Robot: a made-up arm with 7 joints. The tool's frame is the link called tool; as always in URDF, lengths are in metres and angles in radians. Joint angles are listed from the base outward.
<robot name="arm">
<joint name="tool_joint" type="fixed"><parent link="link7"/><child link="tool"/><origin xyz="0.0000 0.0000 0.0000" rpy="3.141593 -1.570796 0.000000"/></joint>
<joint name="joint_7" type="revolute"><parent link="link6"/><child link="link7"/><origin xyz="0.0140 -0.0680 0.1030" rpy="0.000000 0.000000 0.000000"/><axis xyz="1 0 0"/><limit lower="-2.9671" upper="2.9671"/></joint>
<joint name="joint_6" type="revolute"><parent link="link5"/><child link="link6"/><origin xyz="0.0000 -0.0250 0.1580" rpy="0.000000 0.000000 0.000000"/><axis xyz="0 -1 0"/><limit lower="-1.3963" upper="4.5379"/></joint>
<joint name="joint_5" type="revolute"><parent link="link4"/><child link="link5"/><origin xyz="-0.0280 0.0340 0.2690" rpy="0.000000 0.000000 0.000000"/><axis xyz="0 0 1"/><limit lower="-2.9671" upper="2.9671"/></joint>
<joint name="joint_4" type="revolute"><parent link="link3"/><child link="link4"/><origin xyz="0.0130 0.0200 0.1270" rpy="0.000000 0.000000 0.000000"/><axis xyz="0 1 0"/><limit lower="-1.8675" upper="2.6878"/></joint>
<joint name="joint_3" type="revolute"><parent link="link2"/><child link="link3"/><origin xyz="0.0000 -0.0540 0.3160" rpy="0.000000 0.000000 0.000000"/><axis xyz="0 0 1"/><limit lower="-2.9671" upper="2.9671"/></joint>
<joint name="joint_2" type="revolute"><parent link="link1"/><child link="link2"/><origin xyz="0.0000 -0.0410 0.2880" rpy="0.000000 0.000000 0.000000"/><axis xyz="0 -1 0"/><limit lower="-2.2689" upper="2.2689"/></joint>
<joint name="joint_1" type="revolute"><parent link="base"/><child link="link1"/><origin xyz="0.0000 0.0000 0.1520" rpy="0.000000 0.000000 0.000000"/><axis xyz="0 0 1"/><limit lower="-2.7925" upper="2.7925"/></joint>
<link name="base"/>
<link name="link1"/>
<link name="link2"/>
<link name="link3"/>
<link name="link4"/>
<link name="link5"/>
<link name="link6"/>
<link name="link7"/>
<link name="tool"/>
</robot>
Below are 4 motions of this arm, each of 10 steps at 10 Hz.
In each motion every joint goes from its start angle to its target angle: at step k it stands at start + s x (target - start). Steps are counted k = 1, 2, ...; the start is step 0. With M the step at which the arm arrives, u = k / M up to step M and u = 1 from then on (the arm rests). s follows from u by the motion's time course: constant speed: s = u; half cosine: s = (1 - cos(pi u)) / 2; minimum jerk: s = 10 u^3 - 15 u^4 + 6 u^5.
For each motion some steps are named. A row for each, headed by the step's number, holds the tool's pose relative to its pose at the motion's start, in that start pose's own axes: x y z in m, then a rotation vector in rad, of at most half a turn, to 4 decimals.
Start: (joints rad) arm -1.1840 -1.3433 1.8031 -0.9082 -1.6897 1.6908 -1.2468
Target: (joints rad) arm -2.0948 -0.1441 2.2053 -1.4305 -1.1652 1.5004 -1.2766
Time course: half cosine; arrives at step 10
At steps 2, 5, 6, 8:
2: -0.0751 0.0856 -0.0069 -0.0770 -0.1067 0.1483
5: -0.3550 0.3520 -0.1831 -0.4465 -0.3739 0.7786
6: -0.4267 0.4104 -0.2885 -0.5986 -0.3870 1.0072
8: -0.4913 0.4621 -0.4693 -0.8406 -0.2958 1.3379

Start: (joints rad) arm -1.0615 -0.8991 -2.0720 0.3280 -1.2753 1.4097 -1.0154
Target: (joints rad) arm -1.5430 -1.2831 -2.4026 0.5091 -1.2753 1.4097 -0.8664
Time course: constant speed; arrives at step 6
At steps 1, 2, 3, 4, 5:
1: 0.0908 0.0015 -0.0111 -0.0019 0.0534 -0.1105
2: 0.1805 -0.0066 -0.0280 -0.0044 0.1058 -0.2191
3: 0.2676 -0.0236 -0.0505 -0.0079 0.1571 -0.3256
4: 0.3507 -0.0485 -0.0785 -0.0129 0.2072 -0.4298
5: 0.4287 -0.0805 -0.1118 -0.0198 0.2562 -0.5314

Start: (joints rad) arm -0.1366 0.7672 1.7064 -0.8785 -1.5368 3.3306 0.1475
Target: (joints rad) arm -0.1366 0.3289 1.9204 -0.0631 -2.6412 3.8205 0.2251
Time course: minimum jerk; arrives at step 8
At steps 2, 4, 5, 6, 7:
2: -0.0105 -0.0213 -0.0302 0.1125 -0.0112 0.1133
4: -0.0251 -0.1020 -0.1532 0.4482 0.0162 0.6168
5: -0.0157 -0.1466 -0.2224 0.5641 0.0831 0.9323
6: -0.0003 -0.1800 -0.2722 0.6153 0.1608 1.1768
7: 0.0101 -0.1968 -0.2958 0.6294 0.2096 1.3002

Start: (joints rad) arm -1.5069 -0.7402 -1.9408 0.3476 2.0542 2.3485 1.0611
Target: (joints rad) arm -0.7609 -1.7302 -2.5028 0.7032 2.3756 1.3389 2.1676
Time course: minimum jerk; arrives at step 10
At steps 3, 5, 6, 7, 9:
3: -0.0749 0.0549 -0.0878 -0.2625 -0.1385 0.2001
5: -0.2457 0.0915 -0.2951 -0.8200 -0.3578 0.5892
6: -0.3359 0.0664 -0.4168 -1.1309 -0.4457 0.7598
7: -0.4044 0.0212 -0.5221 -1.3978 -0.5062 0.8679
9: -0.4614 -0.0444 -0.6279 -1.6660 -0.5563 0.9332

